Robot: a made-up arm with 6 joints.
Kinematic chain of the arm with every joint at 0, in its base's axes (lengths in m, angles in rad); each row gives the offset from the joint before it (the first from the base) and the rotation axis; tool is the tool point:
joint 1: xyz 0 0 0.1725 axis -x
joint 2: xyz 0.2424 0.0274 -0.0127 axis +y
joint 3: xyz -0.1 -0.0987 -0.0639 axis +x
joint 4: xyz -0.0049 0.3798 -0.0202 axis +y
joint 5: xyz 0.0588 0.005 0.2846 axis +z
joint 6: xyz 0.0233 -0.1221 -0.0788 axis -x
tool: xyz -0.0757 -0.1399 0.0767
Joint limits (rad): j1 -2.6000..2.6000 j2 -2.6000..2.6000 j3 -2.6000..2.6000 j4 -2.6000..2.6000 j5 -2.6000..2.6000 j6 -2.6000..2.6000
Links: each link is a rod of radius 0.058 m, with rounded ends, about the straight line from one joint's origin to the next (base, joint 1, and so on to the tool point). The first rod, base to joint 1, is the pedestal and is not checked.
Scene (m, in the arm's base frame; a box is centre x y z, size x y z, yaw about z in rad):
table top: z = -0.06
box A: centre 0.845 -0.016 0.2 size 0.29 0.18 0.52 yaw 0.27
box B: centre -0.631 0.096 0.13 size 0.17 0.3 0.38 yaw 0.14
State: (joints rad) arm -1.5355 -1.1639 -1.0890 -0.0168 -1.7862 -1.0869
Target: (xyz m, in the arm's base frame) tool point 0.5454 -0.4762 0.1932
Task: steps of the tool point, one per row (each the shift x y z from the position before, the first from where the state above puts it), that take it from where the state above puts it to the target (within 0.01 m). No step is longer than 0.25 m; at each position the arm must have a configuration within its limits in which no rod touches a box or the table.
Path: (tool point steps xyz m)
1: 0.0443 -0.1922 0.1277
2: -0.0152 -0.2071 0.0516
3: -0.0627 -0.1772 -0.0142
4: -0.0898 -0.1196 -0.0530
5: -0.0947 -0.0567 -0.0608
6: -0.0802 -0.0062 -0.0449
7: 0.0777 -0.0542 -0.0296
8: 0.0777 -0.0498 -0.0438
9: 0.0743 -0.0431 -0.0599
10: 0.0671 -0.0337 -0.0758

